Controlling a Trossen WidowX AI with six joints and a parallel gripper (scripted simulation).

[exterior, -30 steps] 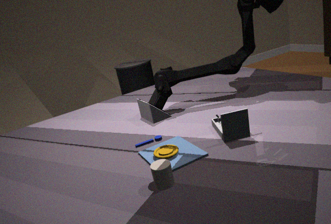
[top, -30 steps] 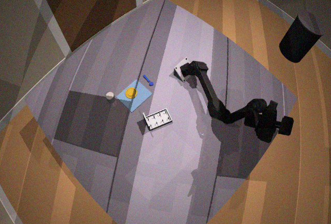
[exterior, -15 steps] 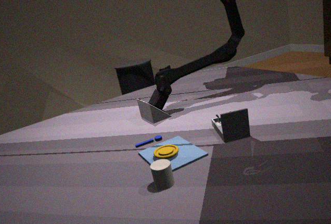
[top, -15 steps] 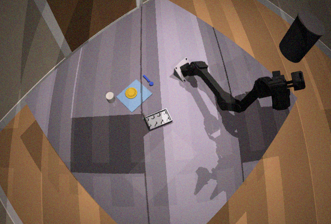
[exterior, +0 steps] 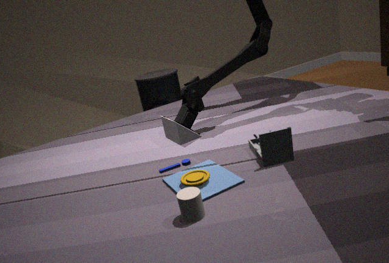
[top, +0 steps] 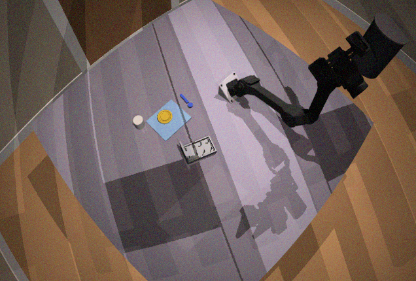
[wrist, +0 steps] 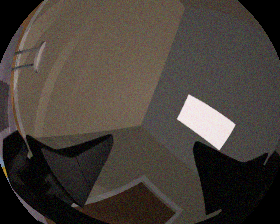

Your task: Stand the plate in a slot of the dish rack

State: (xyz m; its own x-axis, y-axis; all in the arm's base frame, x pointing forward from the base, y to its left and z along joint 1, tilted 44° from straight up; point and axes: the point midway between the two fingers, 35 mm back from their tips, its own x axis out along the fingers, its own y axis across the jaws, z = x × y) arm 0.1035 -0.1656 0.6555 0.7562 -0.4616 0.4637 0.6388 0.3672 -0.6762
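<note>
The yellow plate lies 280 mm ahead of my gripper tip, 400 mm to the right of it and 650 mm below it. Round my gripper tip: blue spoon: 160 mm ahead, 410 mm to the right, 660 mm below; light blue mat: 270 mm ahead, 390 mm to the right, 660 mm below; grey dish rack: 260 mm ahead, 200 mm to the right, 640 mm below.
</note>
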